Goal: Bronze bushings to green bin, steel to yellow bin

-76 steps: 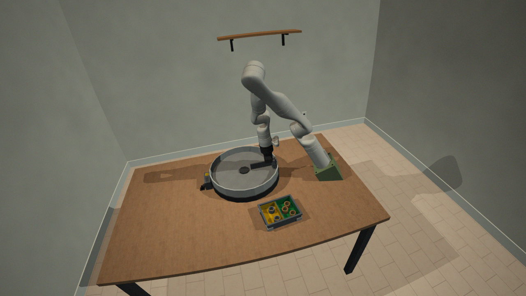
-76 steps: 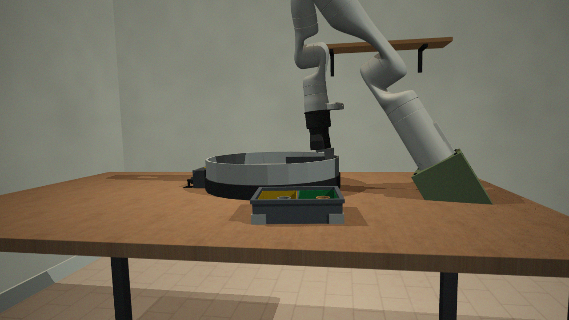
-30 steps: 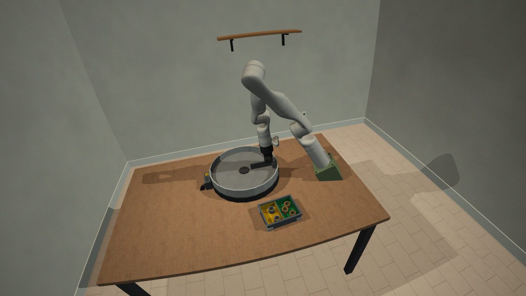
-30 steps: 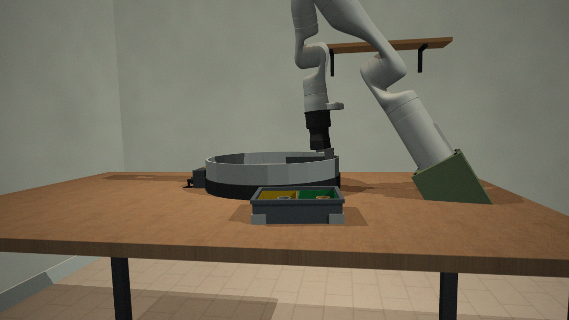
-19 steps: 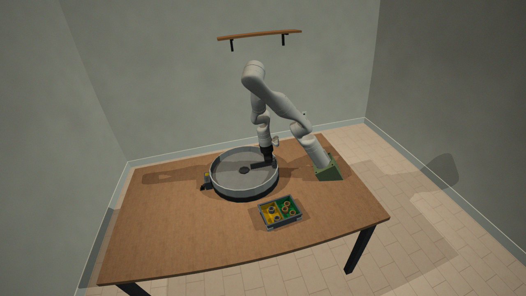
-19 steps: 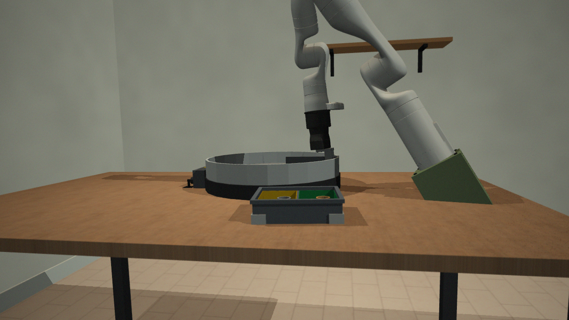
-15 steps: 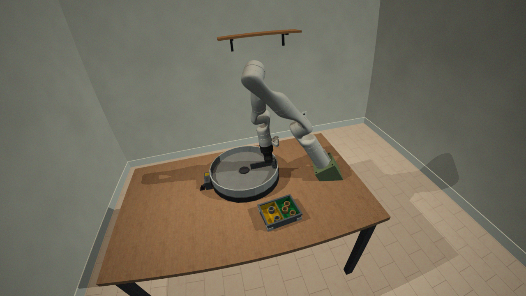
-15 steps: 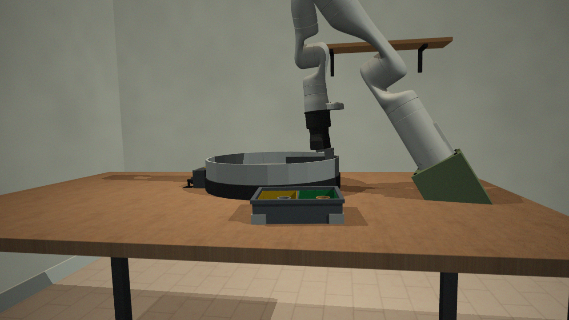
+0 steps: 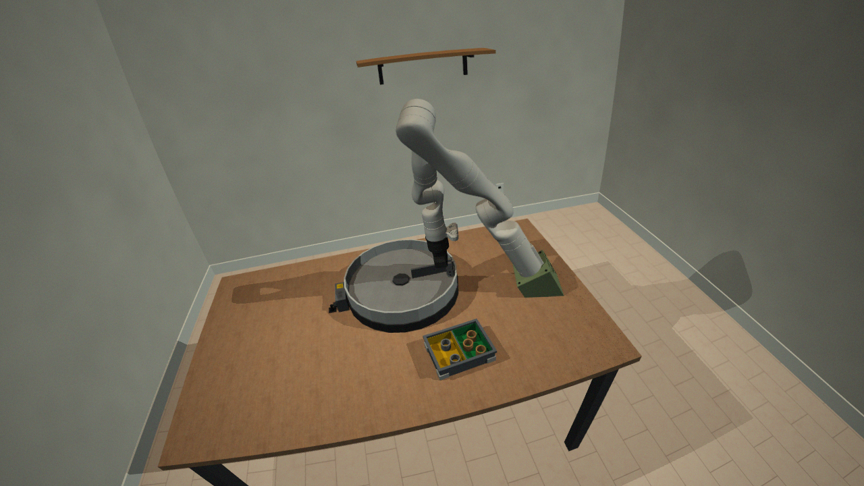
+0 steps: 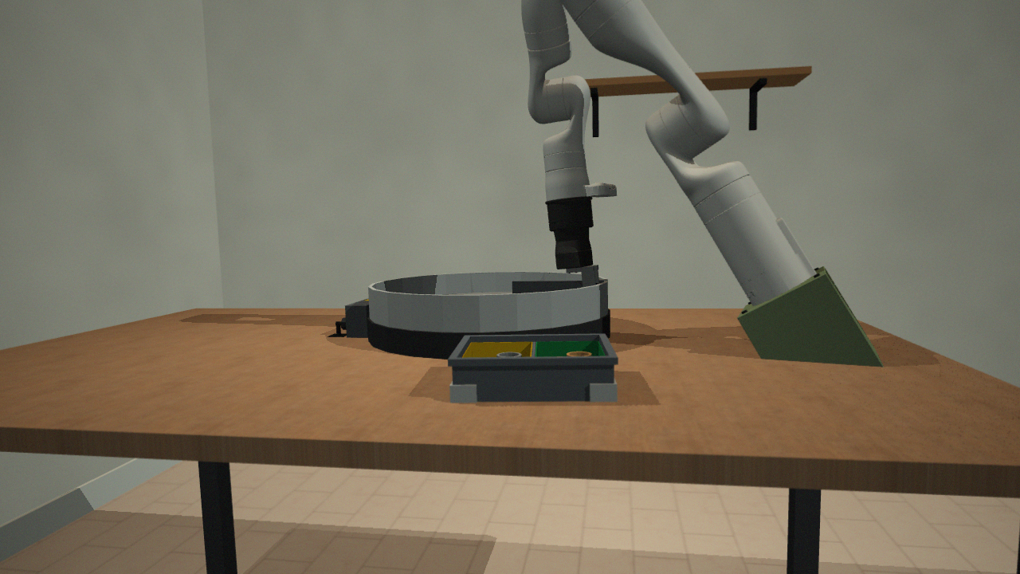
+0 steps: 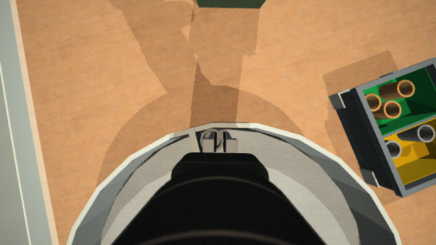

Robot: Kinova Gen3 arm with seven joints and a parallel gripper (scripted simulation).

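The bin is 11 cm ahead of my hand, 31 cm to the left of it and 5 cm below it. From my hand the other things lie so: grey turntable 18 cm ahead, 6 cm to the right, 2 cm below.
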